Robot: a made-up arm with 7 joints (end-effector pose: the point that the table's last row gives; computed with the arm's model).
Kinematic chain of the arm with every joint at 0, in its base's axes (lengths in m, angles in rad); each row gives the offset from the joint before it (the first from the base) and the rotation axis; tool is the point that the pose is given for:
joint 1: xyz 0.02 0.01 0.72 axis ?
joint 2: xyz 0 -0.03 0 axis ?
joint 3: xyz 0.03 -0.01 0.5 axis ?
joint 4: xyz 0.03 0.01 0 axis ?
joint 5: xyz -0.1 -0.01 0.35 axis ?
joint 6: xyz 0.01 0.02 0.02 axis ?
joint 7: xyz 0.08 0 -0.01 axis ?
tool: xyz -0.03 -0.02 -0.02
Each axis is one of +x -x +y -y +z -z.
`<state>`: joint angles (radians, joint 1 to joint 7).
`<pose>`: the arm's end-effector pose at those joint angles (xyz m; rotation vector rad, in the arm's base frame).
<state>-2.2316 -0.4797 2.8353 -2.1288 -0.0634 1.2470 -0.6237</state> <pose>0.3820 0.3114 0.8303 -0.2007 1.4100 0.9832</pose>
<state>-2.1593 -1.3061 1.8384 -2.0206 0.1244 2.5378 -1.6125</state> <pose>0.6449 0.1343 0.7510 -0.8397 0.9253 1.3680</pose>
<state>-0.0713 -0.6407 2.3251 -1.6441 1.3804 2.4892 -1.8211</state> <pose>-0.5102 0.4083 1.0190 -1.0249 0.4388 -2.7456</pose>
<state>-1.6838 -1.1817 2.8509 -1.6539 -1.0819 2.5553 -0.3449</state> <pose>0.1770 0.6951 0.5518 -1.0570 -0.0247 2.5105</pose>
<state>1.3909 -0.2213 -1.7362 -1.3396 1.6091 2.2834 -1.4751</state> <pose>0.4612 -0.2995 1.3774 0.5675 -1.8118 0.2505</pose>
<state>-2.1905 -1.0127 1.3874 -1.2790 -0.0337 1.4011 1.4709</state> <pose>0.6403 0.2241 1.1257 -1.0602 -0.7549 -1.9625</pose>
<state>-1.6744 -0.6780 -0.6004 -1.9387 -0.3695 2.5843 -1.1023</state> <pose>-0.3001 0.0027 1.3690 -1.2722 0.1291 -0.9905</pose>
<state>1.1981 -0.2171 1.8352 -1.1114 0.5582 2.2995 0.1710</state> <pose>-0.3566 -0.0971 1.4664 1.5038 0.5988 2.4446</pose>
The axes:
joint 1: +z
joint 2: +y
joint 3: +z
joint 4: -y
joint 5: +z
joint 6: -y
joint 7: -z

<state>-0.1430 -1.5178 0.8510 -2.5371 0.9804 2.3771 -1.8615</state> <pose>-0.1146 0.2632 1.0516 -0.8995 -1.0401 1.8887</pose>
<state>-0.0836 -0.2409 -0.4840 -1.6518 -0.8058 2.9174 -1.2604</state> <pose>0.2953 -0.2319 1.4362 -1.5667 -0.3842 0.9724</pose>
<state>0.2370 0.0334 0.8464 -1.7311 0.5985 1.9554 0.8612</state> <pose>0.2607 0.4090 1.2401 0.4982 0.3861 0.0442</pose>
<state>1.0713 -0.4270 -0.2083 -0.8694 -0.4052 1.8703 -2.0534</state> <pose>0.0995 -0.0743 1.6758 -1.3472 -1.2520 2.0720</pose>
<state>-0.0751 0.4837 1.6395 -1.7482 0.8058 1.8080 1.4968</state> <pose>0.2542 0.4261 1.2225 0.0994 1.2689 -0.1104</pose>
